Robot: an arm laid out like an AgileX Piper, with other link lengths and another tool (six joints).
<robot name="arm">
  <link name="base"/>
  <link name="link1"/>
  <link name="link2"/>
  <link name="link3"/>
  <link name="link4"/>
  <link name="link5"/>
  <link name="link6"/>
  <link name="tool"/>
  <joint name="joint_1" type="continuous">
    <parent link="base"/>
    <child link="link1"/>
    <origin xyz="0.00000 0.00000 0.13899"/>
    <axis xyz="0 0 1"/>
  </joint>
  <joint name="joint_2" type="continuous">
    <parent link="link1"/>
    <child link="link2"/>
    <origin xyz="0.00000 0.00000 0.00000" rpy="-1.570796 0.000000 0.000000"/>
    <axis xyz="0 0 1"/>
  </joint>
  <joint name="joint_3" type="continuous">
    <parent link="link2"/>
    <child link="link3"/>
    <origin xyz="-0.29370 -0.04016 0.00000"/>
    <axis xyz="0 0 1"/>
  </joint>
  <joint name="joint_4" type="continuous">
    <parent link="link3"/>
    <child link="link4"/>
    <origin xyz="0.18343 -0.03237 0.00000" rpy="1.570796 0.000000 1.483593"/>
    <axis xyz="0 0 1"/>
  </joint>
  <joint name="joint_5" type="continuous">
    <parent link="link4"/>
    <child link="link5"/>
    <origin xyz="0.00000 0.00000 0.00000" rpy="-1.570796 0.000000 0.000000"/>
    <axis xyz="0 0 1"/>
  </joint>
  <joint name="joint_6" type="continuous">
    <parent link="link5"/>
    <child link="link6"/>
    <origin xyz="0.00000 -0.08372 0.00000" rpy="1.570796 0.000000 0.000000"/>
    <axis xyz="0 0 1"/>
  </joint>
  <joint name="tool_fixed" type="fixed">
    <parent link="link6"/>
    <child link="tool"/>
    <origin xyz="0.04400 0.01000 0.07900" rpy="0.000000 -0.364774 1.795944"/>
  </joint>
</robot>
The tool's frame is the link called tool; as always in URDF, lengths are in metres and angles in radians. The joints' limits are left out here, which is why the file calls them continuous.
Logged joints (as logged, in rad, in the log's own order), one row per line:
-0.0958, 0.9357, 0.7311, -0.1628, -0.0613, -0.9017
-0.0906, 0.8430, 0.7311, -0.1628, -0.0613, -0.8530
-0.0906, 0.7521, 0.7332, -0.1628, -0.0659, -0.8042
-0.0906, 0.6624, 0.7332, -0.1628, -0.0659, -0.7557
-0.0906, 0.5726, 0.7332, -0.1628, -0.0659, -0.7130
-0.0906, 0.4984, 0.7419, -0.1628, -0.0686, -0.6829
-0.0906, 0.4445, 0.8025, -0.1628, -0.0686, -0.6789
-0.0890, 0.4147, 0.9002, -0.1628, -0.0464, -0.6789
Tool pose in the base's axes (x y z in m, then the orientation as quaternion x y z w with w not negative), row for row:
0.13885, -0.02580, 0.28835, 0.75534, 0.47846, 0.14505, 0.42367
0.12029, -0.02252, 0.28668, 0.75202, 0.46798, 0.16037, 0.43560
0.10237, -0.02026, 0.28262, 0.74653, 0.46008, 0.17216, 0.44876
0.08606, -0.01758, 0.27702, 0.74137, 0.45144, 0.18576, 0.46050
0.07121, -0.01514, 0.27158, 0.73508, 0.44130, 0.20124, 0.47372
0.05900, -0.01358, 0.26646, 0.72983, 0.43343, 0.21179, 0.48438
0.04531, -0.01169, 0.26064, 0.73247, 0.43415, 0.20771, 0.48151
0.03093, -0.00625, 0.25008, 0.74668, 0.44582, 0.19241, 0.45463
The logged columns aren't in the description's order. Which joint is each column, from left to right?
Columns, left to right: joint_6, joint_2, joint_5, joint_1, joint_4, joint_3.
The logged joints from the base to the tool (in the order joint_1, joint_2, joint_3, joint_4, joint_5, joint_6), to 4 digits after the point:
-0.1628, 0.9357, -0.9017, -0.0613, 0.7311, -0.0958
-0.1628, 0.8430, -0.8530, -0.0613, 0.7311, -0.0906
-0.1628, 0.7521, -0.8042, -0.0659, 0.7332, -0.0906
-0.1628, 0.6624, -0.7557, -0.0659, 0.7332, -0.0906
-0.1628, 0.5726, -0.7130, -0.0659, 0.7332, -0.0906
-0.1628, 0.4984, -0.6829, -0.0686, 0.7419, -0.0906
-0.1628, 0.4445, -0.6789, -0.0686, 0.8025, -0.0906
-0.1628, 0.4147, -0.6789, -0.0464, 0.9002, -0.0890

